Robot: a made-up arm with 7 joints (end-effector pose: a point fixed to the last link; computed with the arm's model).
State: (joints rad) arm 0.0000 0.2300 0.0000 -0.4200 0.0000 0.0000 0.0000
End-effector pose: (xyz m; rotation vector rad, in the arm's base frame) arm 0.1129 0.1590 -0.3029 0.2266 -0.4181 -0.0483
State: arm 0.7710 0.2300 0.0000 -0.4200 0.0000 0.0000 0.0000
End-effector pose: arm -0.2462 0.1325 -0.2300 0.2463 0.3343 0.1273
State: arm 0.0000 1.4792 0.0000 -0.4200 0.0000 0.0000 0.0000
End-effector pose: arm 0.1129 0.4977 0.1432 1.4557 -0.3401 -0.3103
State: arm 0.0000 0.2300 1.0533 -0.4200 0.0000 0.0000 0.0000
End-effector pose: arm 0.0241 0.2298 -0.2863 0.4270 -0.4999 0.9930
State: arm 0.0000 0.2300 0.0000 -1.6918 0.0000 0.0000 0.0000
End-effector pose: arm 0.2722 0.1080 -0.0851 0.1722 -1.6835 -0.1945
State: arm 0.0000 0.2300 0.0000 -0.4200 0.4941 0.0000 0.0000
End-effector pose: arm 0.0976 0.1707 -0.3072 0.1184 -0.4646 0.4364
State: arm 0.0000 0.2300 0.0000 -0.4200 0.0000 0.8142 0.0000
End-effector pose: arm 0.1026 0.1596 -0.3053 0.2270 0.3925 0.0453
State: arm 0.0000 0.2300 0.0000 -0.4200 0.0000 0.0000 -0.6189
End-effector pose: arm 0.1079 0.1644 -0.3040 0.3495 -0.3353 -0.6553
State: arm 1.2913 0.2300 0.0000 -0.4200 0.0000 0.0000 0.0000
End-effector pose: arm -0.4104 0.0674 -0.0512 0.2459 0.8430 0.2431
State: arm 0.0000 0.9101 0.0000 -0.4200 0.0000 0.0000 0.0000
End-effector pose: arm 0.1129 0.4159 -0.1129 0.8963 -0.3904 -0.1910
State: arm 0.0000 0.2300 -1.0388 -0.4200 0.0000 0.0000 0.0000
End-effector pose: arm 0.0947 0.0502 -0.3284 -0.0113 -0.2608 -1.0575
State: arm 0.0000 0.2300 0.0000 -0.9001 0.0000 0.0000 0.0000
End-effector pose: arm 0.2063 0.1458 -0.2464 0.2142 -0.8960 -0.1035
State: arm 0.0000 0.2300 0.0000 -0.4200 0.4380 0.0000 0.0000
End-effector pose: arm 0.0995 0.1698 -0.3065 0.1311 -0.4602 0.3814
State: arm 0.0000 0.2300 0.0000 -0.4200 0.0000 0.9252 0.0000
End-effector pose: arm 0.1012 0.1595 -0.3050 0.2251 0.5030 0.0581
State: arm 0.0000 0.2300 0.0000 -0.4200 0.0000 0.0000 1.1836
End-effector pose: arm 0.1250 0.1600 -0.2971 -0.0477 -0.4993 1.1120
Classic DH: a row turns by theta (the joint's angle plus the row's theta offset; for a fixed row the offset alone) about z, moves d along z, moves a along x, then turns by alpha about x. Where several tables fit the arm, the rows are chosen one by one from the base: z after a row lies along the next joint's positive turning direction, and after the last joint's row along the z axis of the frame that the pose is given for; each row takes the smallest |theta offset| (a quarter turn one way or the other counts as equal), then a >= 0, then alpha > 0; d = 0 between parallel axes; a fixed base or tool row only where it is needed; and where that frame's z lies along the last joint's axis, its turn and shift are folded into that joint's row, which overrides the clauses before.
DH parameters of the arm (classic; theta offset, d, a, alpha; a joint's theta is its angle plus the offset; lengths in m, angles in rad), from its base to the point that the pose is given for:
base (fixed): 0 0.1513 0.029 -1.2217
joint 1: 1.5708 0.0191 0.003 1.5708
joint 2: 1.2217 -0.023 -0.008 -1.5708
joint 3: -1.5708 -0.258 0.035 -1.5708
joint 4: 0 0.012 -0.053 1.5708
joint 5: 0 -0.217 0.026 -1.5708
joint 6: 0 0.039 0.008 1.5708
joint 7: 1.1442 0 -0.0121 0
tool (fixed): -1.1442 -0.013 0 0

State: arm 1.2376 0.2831 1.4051 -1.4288 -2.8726 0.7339 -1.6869
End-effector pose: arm -0.2964 0.2725 0.0704 0.7978 -2.0280 0.8027
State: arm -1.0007 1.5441 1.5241 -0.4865 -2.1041 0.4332 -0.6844
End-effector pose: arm 0.0990 0.4826 0.2827 1.7104 0.5146 0.2758
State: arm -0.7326 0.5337 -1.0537 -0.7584 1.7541 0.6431 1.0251
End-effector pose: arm 0.4216 0.1146 -0.1521 -0.6189 0.0067 1.0700
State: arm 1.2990 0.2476 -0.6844 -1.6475 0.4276 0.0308 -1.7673
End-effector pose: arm -0.1796 -0.0297 -0.1700 -0.0807 -0.5272 -1.3512
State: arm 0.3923 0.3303 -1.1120 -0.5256 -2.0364 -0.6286 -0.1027
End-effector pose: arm -0.1555 0.0451 -0.2994 1.1360 0.3085 2.8835
